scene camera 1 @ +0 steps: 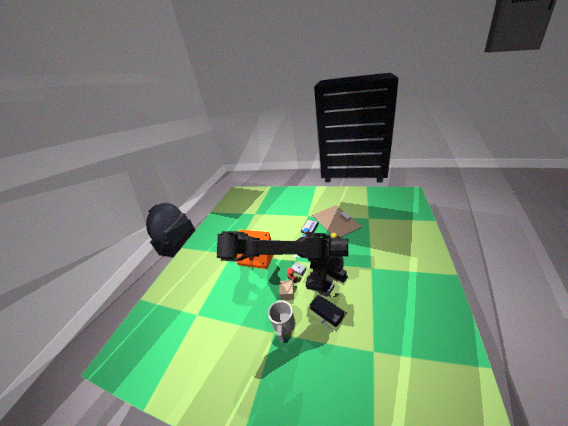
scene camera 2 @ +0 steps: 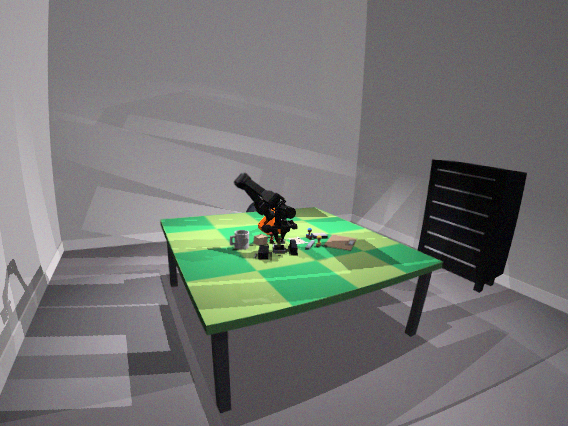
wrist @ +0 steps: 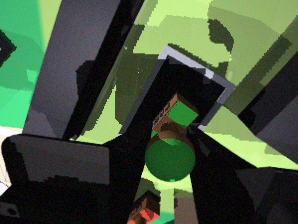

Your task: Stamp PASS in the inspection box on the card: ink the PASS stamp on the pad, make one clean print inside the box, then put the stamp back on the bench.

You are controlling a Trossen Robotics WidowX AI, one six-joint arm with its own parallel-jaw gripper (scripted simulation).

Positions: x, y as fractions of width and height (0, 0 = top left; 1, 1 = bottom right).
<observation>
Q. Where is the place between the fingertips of my gripper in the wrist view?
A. At 0.57, 0.58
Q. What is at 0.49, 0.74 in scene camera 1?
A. A mug.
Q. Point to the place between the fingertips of my gripper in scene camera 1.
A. At 0.56, 0.66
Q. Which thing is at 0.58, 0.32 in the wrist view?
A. A dark-rimmed ink pad.
</observation>
